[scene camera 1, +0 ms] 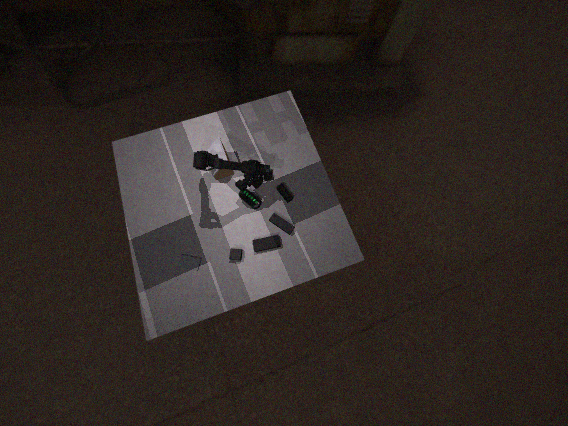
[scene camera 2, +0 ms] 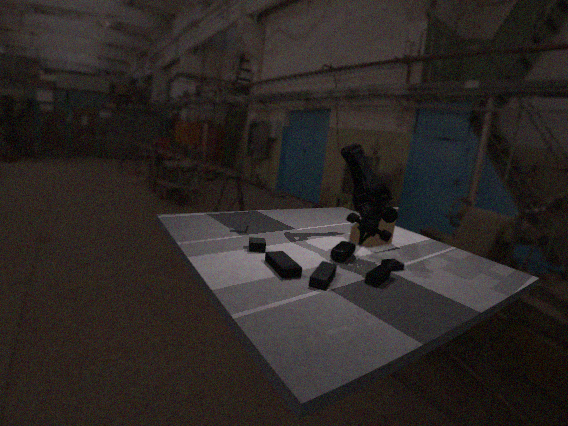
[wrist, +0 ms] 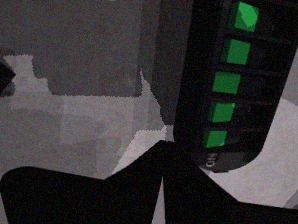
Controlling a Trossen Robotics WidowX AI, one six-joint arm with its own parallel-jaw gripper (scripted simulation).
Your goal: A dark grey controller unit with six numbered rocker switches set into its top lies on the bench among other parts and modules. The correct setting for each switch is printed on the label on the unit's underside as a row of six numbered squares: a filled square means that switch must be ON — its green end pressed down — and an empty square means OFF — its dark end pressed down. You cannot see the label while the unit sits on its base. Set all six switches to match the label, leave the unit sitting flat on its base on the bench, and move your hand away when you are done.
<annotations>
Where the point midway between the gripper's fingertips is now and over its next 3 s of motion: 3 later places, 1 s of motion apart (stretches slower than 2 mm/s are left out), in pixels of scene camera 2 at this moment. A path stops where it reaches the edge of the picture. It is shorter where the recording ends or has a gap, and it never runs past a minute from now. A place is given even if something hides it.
The gripper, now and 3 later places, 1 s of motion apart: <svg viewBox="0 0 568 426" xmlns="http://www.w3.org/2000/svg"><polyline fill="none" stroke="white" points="359,244 358,254 355,255 350,253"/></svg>
</annotations>
